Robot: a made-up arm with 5 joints.
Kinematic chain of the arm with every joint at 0, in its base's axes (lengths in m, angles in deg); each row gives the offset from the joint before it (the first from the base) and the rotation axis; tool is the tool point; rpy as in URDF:
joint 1: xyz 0 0 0.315 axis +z
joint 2: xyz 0 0 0 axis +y
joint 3: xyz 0.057 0 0.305 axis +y
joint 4: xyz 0.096 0 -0.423 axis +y
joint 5: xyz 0.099 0 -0.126 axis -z
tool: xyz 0 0 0 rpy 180 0 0
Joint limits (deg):
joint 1: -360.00..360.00
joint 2: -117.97..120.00
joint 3: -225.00..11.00
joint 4: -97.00..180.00
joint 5: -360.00..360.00
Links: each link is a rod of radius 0.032 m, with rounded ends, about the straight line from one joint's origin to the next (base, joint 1, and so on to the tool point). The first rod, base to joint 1, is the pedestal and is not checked.
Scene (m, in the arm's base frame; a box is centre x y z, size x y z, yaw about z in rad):
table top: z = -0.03
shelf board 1: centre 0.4 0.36 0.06 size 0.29 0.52 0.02 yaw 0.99
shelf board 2: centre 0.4 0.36 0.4 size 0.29 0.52 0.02 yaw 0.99
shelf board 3: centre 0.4 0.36 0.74 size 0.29 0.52 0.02 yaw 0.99
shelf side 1: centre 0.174 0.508 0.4 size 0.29 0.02 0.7 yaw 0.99
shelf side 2: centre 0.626 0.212 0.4 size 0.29 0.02 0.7 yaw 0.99
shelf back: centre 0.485 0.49 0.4 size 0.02 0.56 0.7 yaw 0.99
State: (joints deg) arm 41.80 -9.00 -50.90 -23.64 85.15
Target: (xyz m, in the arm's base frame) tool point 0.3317 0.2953 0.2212
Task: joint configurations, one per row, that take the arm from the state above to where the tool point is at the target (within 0.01 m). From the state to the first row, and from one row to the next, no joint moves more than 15 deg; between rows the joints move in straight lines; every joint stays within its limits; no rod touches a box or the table.
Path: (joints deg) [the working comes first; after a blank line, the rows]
Joints at the target: 41.68 -0.31 -19.21 -20.62 85.15
Straight joint move there: touches shelf board 2.

1: 36.81 -22.79 -37.65 -33.93 85.15
2: 31.82 -36.58 -24.39 -44.22 85.15
3: 26.82 -50.37 -11.14 -54.51 85.15
4: 28.72 -40.18 -4.28 -50.01 85.15
5: 30.61 -29.99 2.58 -45.52 85.15
6: 32.51 -19.80 9.44 -41.03 85.15
7: 37.09 -10.06 -4.89 -30.83 85.15
8: 41.68 -0.31 -19.21 -20.62 85.15

